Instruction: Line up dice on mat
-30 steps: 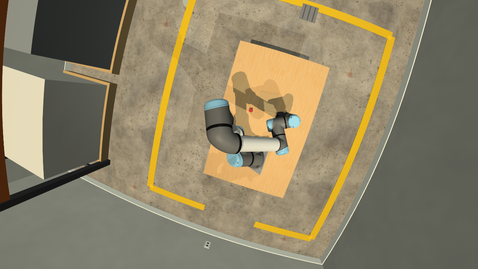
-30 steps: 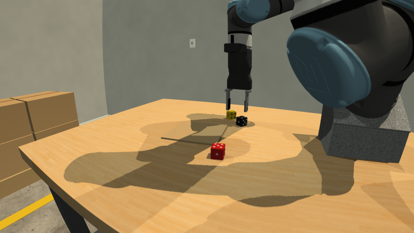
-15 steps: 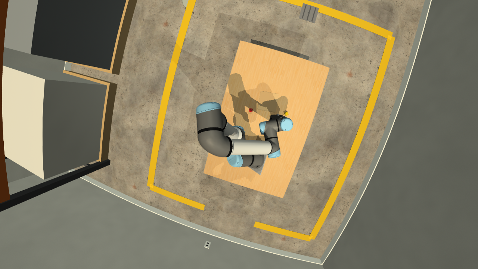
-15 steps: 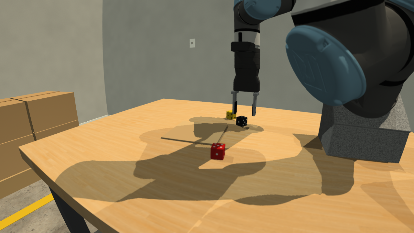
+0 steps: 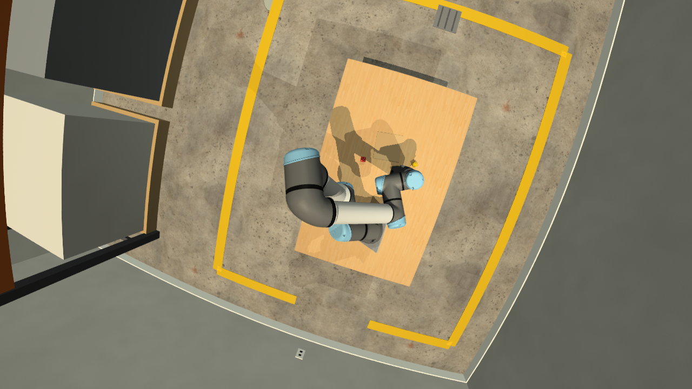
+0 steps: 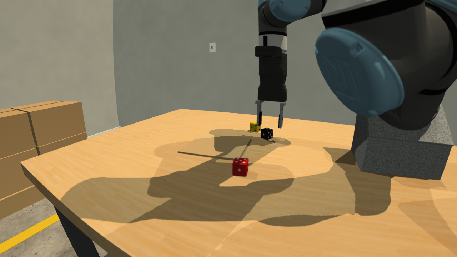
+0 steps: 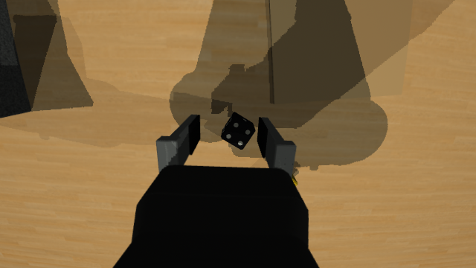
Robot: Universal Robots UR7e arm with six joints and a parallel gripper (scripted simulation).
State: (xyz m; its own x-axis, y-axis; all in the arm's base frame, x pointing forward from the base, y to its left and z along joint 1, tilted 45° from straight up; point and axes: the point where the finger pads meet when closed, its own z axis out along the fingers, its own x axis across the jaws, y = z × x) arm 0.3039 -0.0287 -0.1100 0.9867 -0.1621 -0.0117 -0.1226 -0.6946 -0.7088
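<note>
The black die lies 4 cm below my hand, 1 cm to the right of it and 1 cm ahead of it. Also, from my hand: tan mat (12 cm ahead, 8 cm to the left, 5 cm below); red die (20 cm to the left, 4 cm below, 3 cm ahead); yellow die (7 cm to the right, 5 cm ahead, 4 cm below).
</note>
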